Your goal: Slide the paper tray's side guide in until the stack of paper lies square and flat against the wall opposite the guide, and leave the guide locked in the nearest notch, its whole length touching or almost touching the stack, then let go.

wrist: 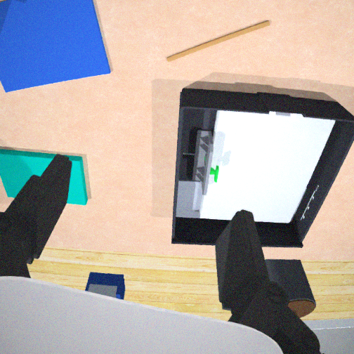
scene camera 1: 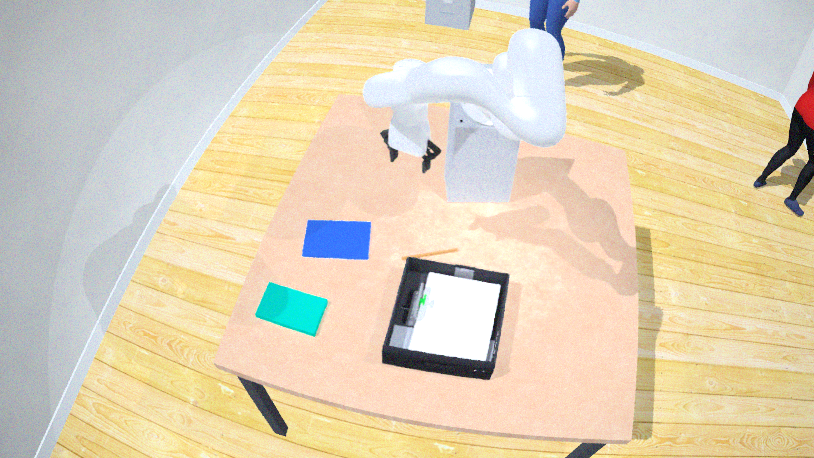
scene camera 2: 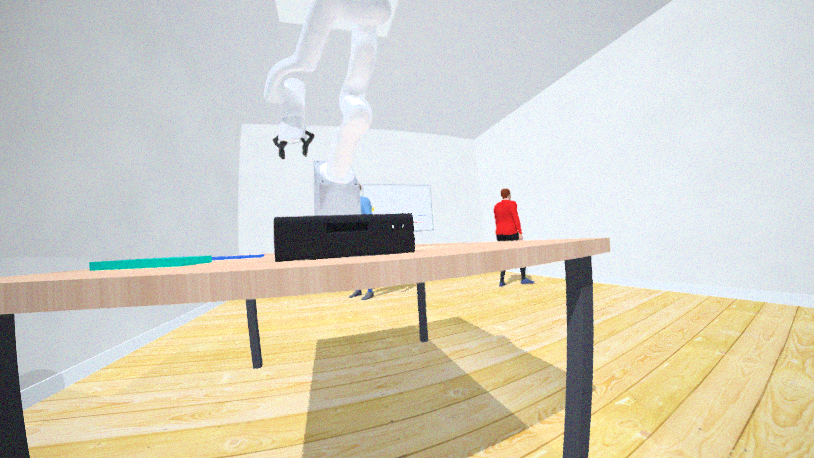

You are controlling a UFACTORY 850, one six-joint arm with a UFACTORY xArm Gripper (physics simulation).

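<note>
The black paper tray (scene camera 1: 438, 367) (scene camera 2: 341, 244) (wrist: 225, 100) stands on the table. The white paper stack (scene camera 1: 455, 316) (wrist: 270, 165) lies inside it, near the wall opposite the guide. A narrow strip shows between stack and that wall near the front corner in scene camera 1. The grey side guide (scene camera 1: 417, 304) (wrist: 202, 160) stands upright at the stack's left side, with a green tab (scene camera 1: 422, 299) (wrist: 215, 173) beside the stack's edge. Whether its whole length touches the paper is unclear. My gripper (scene camera 1: 409, 165) (scene camera 2: 293, 156) (wrist: 151, 203) is open and empty, high above the table, away from the guide.
A blue flat block (scene camera 1: 336, 239) (wrist: 55, 45) and a teal one (scene camera 1: 291, 309) (scene camera 2: 150, 263) (wrist: 77, 180) lie left of the tray. A thin wooden stick (scene camera 1: 429, 254) (wrist: 218, 41) lies behind the tray. The robot's base (scene camera 1: 481, 165) stands farther back.
</note>
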